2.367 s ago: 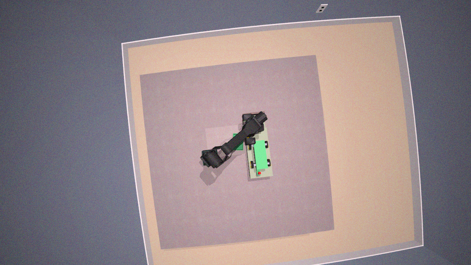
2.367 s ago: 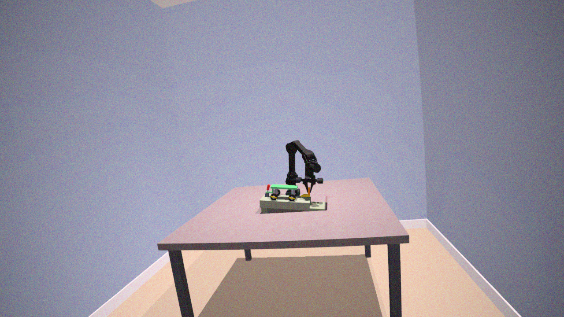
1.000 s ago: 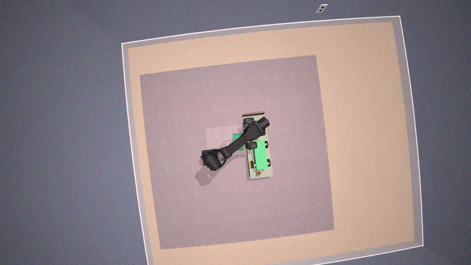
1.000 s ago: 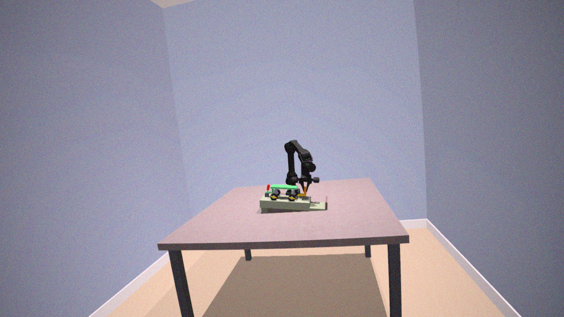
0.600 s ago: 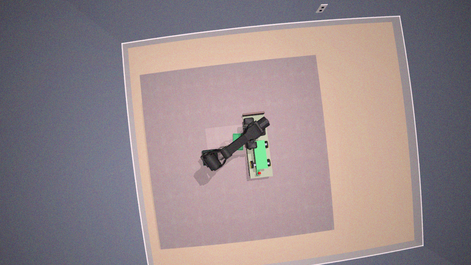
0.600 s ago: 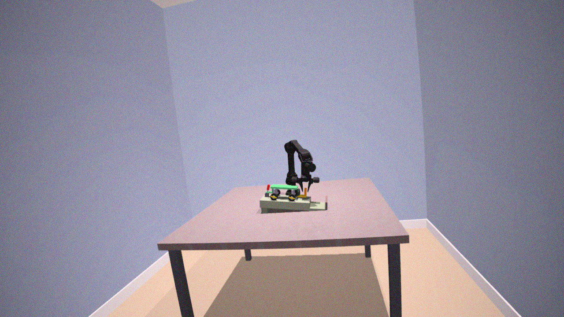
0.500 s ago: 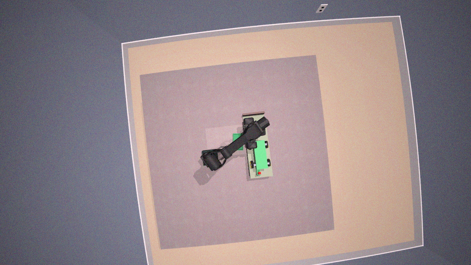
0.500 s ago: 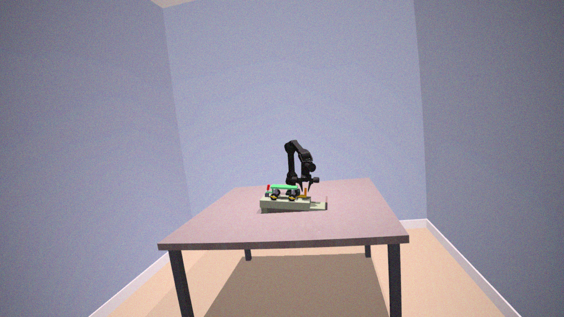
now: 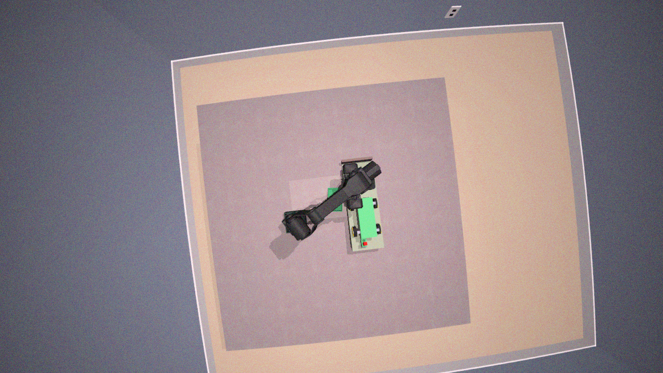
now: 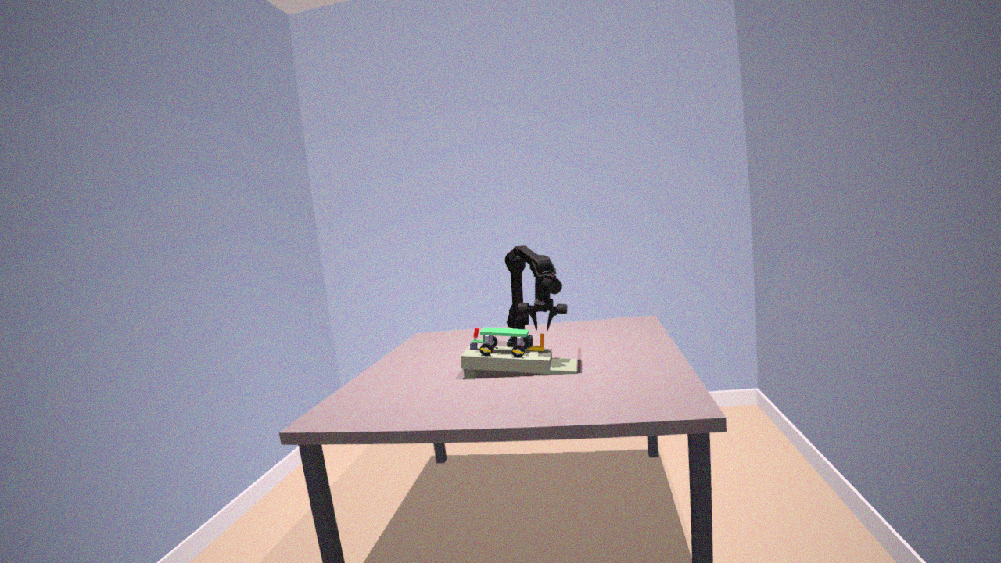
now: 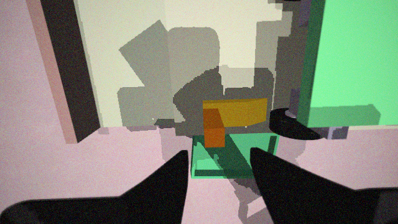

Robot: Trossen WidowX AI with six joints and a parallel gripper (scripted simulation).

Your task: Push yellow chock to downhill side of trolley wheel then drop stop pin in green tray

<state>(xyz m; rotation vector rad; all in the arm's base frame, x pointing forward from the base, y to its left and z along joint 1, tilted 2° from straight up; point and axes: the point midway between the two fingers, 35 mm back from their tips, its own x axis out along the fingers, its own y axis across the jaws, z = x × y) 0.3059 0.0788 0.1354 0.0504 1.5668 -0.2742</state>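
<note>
The red-headed stop pin is 20 mm behind my gripper tip and 260 mm to the right of it. Round my gripper tip: yellow chock (30 mm to the right, 60 mm below); then green tray (80 mm behind, 30 mm to the right, 150 mm below); then trolley (20 mm ahead, 150 mm to the right, 30 mm below).
</note>
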